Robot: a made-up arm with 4 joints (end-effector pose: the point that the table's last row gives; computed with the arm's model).
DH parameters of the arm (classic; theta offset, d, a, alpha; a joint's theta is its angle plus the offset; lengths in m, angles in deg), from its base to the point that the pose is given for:
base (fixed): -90 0.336 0.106 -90
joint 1: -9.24 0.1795 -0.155 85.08
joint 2: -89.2 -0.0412 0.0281 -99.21
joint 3: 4.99 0.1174 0.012 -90
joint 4: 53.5 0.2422 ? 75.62
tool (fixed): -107.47 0.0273 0 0
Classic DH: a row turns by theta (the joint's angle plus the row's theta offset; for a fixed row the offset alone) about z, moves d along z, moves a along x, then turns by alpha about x.
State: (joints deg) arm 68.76 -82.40 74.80 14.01
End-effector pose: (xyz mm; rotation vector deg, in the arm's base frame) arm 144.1 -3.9 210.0 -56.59 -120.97 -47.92
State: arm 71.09 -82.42 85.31 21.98
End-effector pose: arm 148.5 -51.4 225.3 -69.76 -124.52 -47.54
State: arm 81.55 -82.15 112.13 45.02
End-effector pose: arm 148.9 -161.9 291.6 -102.28 -131.19 -54.03
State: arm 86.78 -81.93 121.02 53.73
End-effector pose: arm 144.9 -195.6 316.7 108.67 126.90 57.22
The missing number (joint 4, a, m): 0.0618
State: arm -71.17 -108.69 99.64 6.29
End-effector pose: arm 32.4 -154.1 368.4 83.54 42.19 -98.70
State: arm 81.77 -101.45 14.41 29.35
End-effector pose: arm 133.7 219.4 388.1 -39.89 -46.12 -100.07
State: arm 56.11 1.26 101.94 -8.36
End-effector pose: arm 408.8 -2.3 337.7 -10.31 155.37 9.39
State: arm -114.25 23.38 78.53 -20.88
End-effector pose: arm 392.7 -346.3 302.1 36.65 -8.55 134.99
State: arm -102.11 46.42 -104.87 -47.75
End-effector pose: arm 120.9 -0.4 446.2 -26.00 27.73 -38.13
